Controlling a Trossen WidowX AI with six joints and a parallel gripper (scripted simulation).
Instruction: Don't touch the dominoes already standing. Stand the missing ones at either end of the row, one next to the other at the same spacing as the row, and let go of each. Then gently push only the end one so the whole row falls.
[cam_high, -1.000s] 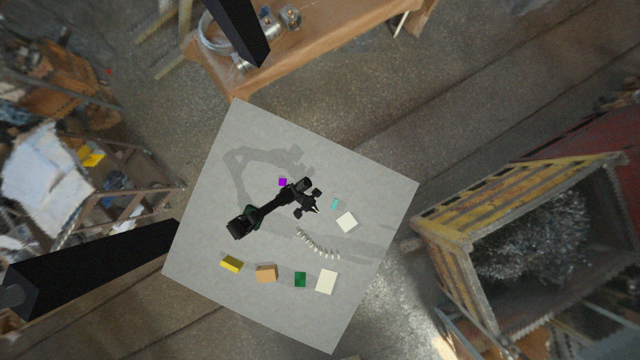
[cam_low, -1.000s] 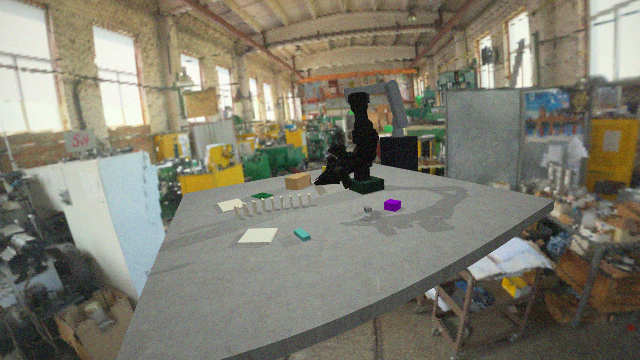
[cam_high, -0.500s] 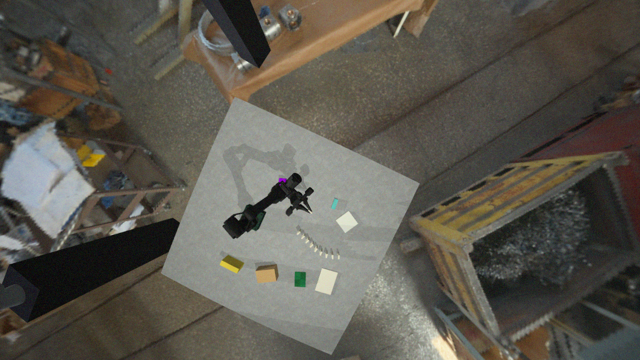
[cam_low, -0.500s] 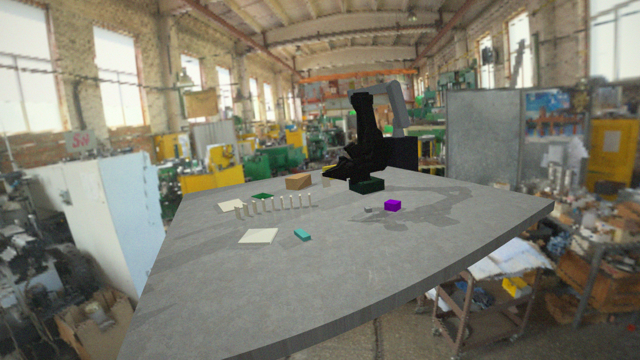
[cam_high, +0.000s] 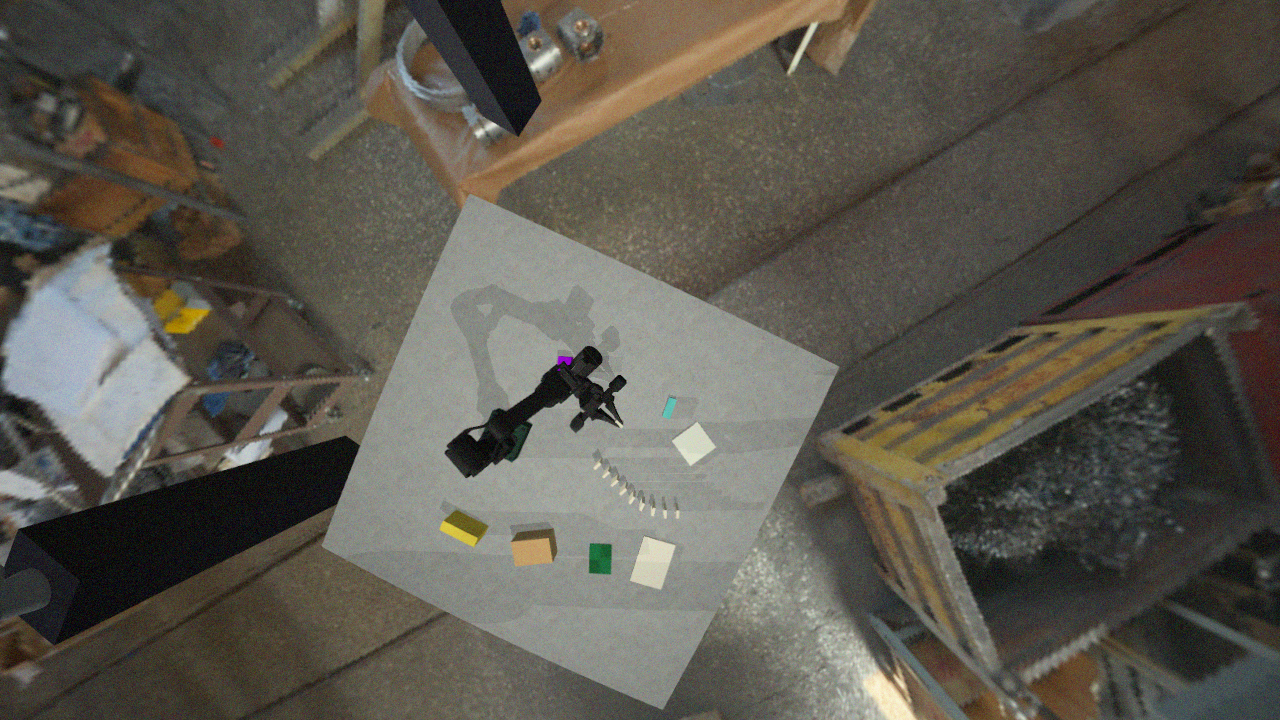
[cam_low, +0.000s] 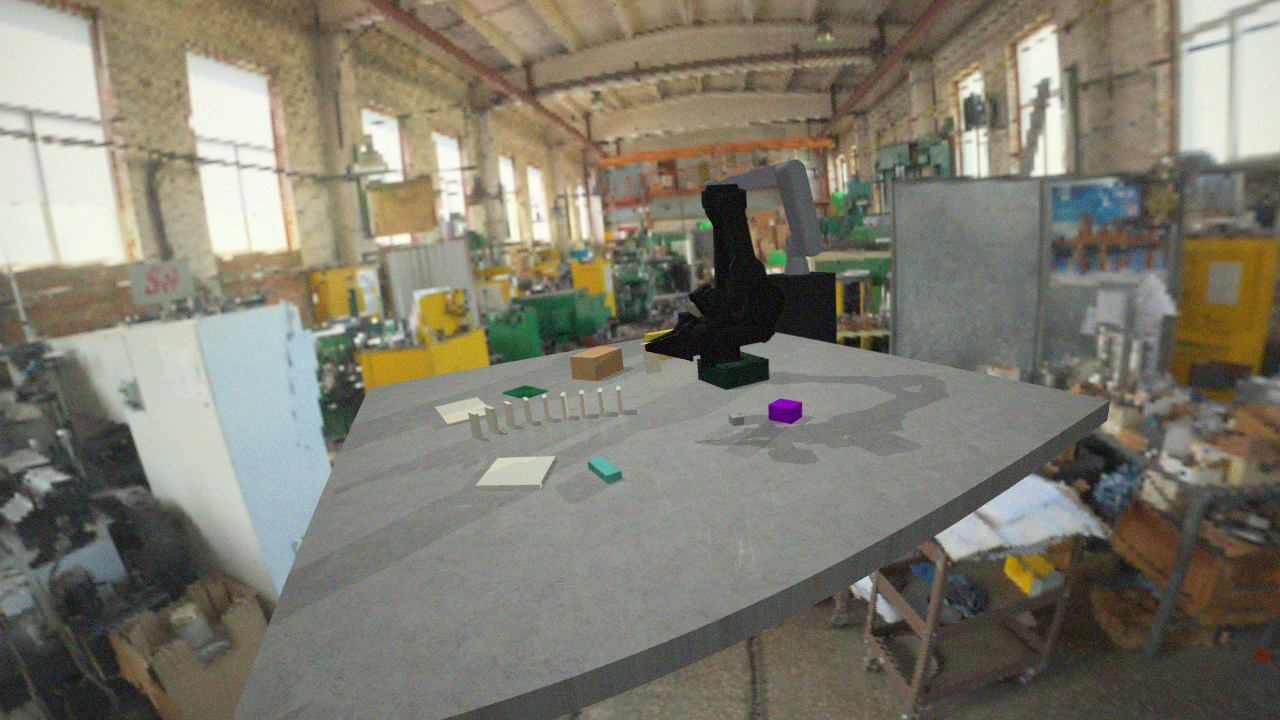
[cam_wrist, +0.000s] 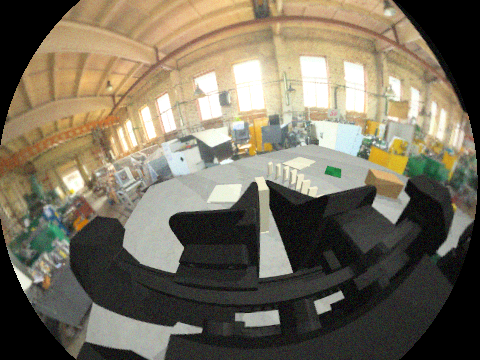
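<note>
The teal block lies 110 mm ahead of my gripper tip, 90 mm to the left of it and 150 mm below it. From my gripper tip the other things lie so: white tile: 230 mm ahead, 40 mm to the left, 160 mm below; grey cube: 150 mm behind, 10 mm to the left, 150 mm below; purple cube: 240 mm behind, 40 mm to the left, 150 mm below.
</note>
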